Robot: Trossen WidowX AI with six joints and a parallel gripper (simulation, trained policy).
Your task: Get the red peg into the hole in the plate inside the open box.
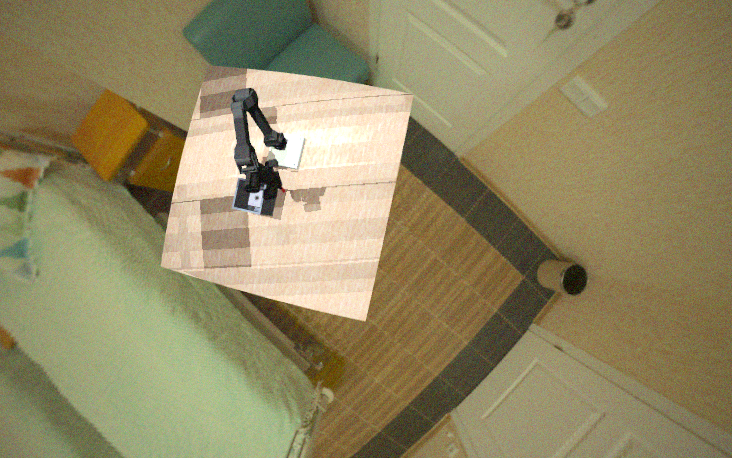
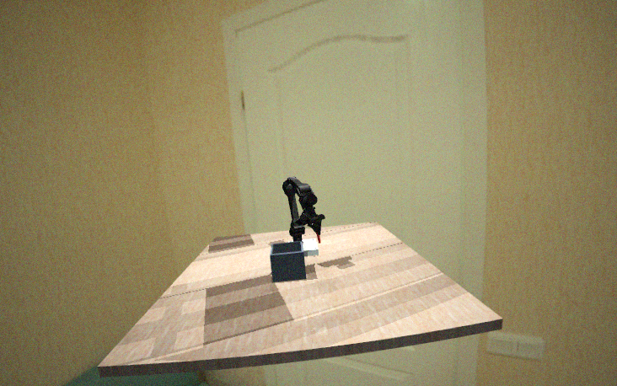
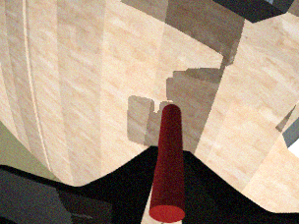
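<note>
The pale plate lies 80 mm ahead of my gripper tip, 160 mm to the right of it and 120 mm below it. Round my gripper tip: red peg right at my gripper tip.
</note>
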